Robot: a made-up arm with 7 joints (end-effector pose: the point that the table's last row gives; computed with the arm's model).
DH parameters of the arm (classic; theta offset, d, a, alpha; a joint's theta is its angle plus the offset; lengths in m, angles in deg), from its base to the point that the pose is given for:
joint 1: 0 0.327 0 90
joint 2: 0 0.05 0 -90
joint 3: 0 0.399 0.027 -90
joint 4: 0 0.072 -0.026 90
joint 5: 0 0.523 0 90
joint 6: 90 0.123 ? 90
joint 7: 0 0.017 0 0
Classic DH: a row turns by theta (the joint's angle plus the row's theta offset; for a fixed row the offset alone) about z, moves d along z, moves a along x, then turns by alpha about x.
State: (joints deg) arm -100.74 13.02 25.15 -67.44 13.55 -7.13 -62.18
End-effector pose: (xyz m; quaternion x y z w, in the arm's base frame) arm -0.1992 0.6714 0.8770 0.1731 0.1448 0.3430 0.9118
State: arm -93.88 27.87 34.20 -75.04 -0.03 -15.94 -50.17
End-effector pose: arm -0.3718 0.6993 0.6338 0.0771 0.1242 0.5386 0.8298
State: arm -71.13 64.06 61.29 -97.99 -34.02 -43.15 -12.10
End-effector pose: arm -0.6690 0.1480 0.2799 0.0667 0.2339 0.9590 0.1452
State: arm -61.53 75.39 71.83 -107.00 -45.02 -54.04 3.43
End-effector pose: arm -0.5995 -0.0899 0.3039 -0.1758 -0.3159 -0.9157 0.1757
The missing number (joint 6, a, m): 0.121
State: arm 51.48 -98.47 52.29 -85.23 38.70 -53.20 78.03
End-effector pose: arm 0.7455 0.2104 0.6027 -0.7953 0.0586 0.3331 0.5030
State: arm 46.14 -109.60 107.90 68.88 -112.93 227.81 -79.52
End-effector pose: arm 0.2969 0.7184 0.2371 -0.0558 0.4694 -0.8518 0.2259
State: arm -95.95 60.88 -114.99 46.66 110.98 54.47 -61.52
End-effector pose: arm -0.4846 0.7891 0.5042 -0.4155 -0.1507 0.4138 0.7959
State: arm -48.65 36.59 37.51 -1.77 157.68 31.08 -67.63
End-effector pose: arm -0.3364 0.5744 1.1323 0.1551 -0.7271 -0.4899 0.4553
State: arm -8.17 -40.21 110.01 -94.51 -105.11 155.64 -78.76
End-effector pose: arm 0.0663 -0.4799 0.5264 0.3118 -0.3248 0.1432 0.8813
